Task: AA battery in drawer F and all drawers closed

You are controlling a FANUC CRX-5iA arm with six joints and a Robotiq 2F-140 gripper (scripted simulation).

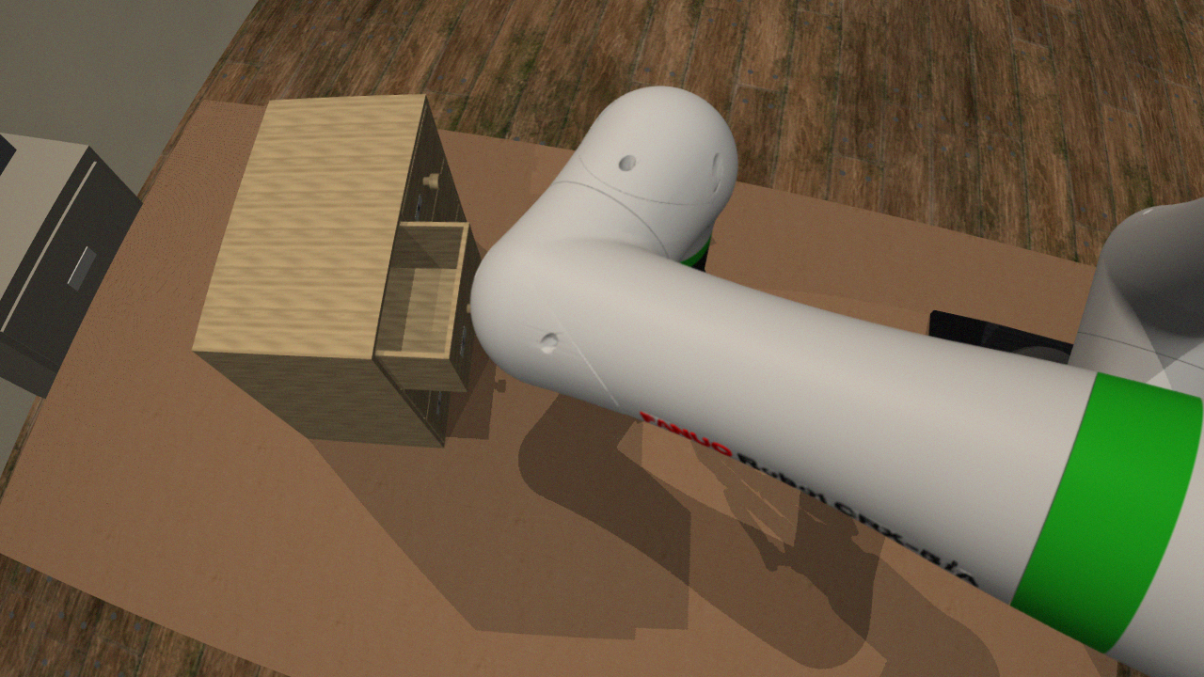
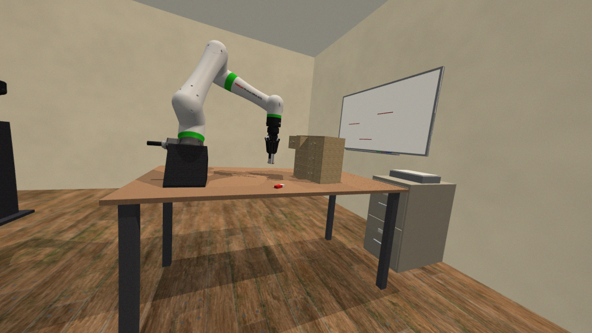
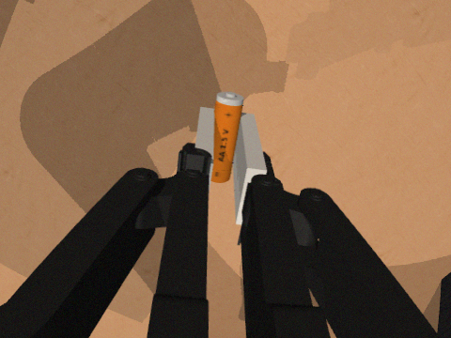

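Now: hand 26 cm short of the drawer, 10 cm below it and 7 cm to the right of it. From my hand the other things lie so: eraser 23 cm to the right, 13 cm below; then orange AA battery 3 cm below.
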